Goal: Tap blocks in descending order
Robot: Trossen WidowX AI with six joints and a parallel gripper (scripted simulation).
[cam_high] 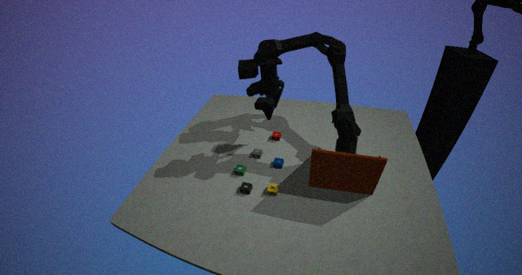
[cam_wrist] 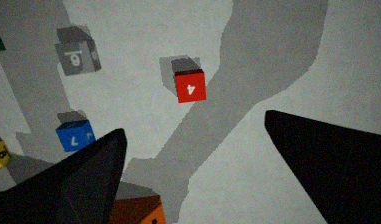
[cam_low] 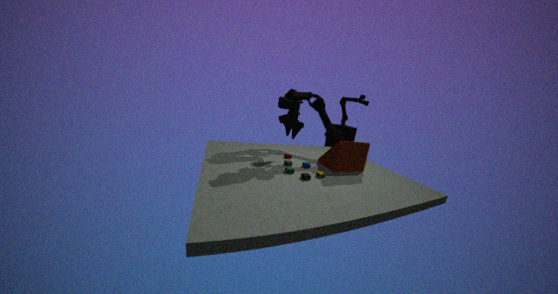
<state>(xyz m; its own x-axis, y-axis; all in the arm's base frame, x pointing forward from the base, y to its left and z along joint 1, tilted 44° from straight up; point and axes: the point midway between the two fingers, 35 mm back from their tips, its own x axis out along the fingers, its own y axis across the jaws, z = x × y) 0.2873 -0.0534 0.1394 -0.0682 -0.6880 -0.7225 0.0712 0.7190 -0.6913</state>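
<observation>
Right now the yellow block is 260 mm to the left of my gripper tip, 120 mm below it and 50 mm behind it. Round my gripper tip: grey block: 120 mm below, 110 mm to the left, 40 mm ahead; then red block: 120 mm below, 10 mm to the right, 10 mm behind; then blue block: 150 mm to the left, 120 mm below, 50 mm behind.
</observation>
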